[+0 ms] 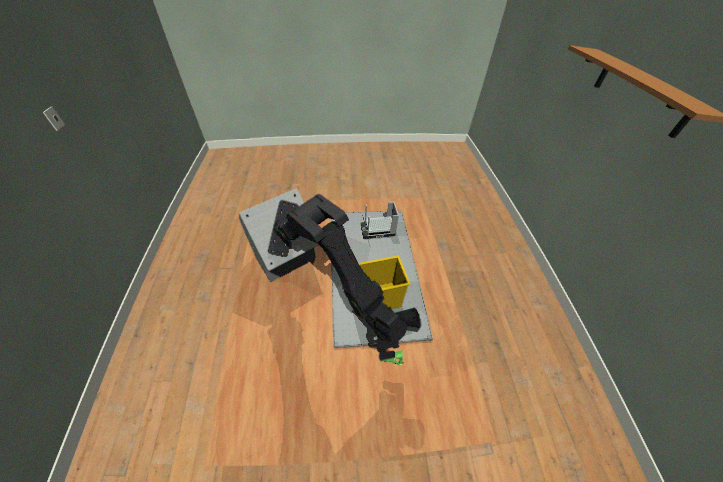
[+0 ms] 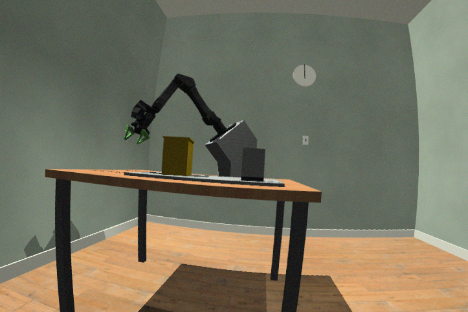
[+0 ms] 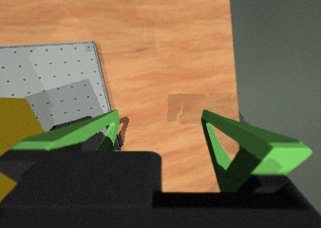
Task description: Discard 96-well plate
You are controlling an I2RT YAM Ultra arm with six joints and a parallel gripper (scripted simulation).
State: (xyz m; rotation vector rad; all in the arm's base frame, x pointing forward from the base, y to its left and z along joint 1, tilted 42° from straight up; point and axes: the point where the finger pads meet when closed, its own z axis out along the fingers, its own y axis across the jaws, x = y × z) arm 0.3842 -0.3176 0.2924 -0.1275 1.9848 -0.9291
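Now: hand 30 mm past the yellow plastics bin, 270 mm to the right of it and 70 mm above it.
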